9 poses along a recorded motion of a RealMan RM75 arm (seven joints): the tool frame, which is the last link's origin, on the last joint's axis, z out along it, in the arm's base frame.
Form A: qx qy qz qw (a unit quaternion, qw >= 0); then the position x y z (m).
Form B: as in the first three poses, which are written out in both.
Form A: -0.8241, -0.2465, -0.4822, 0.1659, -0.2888, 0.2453, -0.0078
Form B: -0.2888, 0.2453, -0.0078, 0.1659, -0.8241, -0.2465, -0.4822
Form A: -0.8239, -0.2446, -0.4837, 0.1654, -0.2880, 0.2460, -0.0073
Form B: -0.2880, 0.2460, -0.0073, 0.1654, -0.8239, -0.2446, -0.4837
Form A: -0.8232, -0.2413, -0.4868, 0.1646, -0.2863, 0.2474, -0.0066
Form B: -0.2863, 0.2474, -0.0066, 0.1646, -0.8232, -0.2413, -0.4868
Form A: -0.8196, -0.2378, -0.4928, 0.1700, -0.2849, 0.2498, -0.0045
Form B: -0.2849, 0.2498, -0.0045, 0.1700, -0.8196, -0.2378, -0.4928
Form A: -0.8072, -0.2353, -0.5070, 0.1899, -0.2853, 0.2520, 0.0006
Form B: -0.2853, 0.2520, 0.0006, 0.1899, -0.8072, -0.2353, -0.5070
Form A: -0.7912, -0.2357, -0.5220, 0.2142, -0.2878, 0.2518, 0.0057
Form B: -0.2878, 0.2518, 0.0057, 0.2142, -0.7912, -0.2357, -0.5220
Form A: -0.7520, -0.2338, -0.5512, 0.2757, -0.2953, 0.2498, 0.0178
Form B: -0.2953, 0.2498, 0.0178, 0.2757, -0.7520, -0.2338, -0.5512
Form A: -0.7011, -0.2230, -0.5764, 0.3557, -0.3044, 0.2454, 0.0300
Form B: -0.3044, 0.2454, 0.0300, 0.3557, -0.7011, -0.2230, -0.5764
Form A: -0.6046, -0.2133, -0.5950, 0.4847, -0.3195, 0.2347, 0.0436
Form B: -0.3195, 0.2347, 0.0436, 0.4847, -0.6046, -0.2133, -0.5950
